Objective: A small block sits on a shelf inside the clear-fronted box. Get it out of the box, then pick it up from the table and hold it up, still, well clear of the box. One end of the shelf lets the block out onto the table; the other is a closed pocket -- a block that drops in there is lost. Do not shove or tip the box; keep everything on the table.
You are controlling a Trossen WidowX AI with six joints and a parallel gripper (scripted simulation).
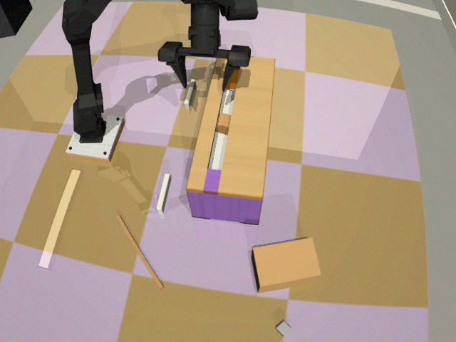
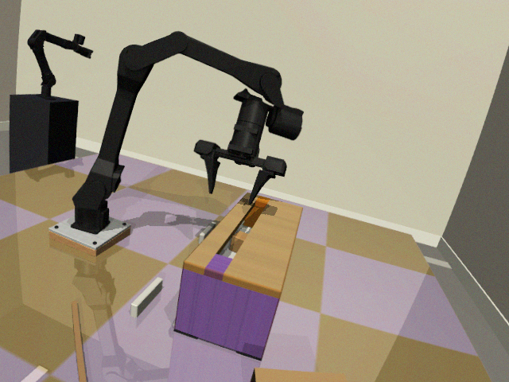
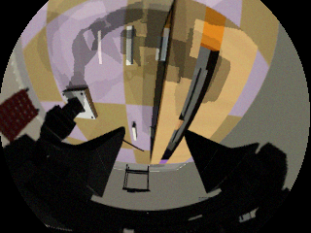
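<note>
Now: gripper tip 90 mm above the long box, 40 mm to the left of it and 30 mm short of it. The rest, counted from my gripper tip: tan slab (350 mm to the right, 160 mm ahead, 130 mm below); thin wooden stick (310 mm to the right, 150 mm below, 140 mm behind); tan block (70 mm below, 40 mm to the right, 40 mm ahead).
</note>
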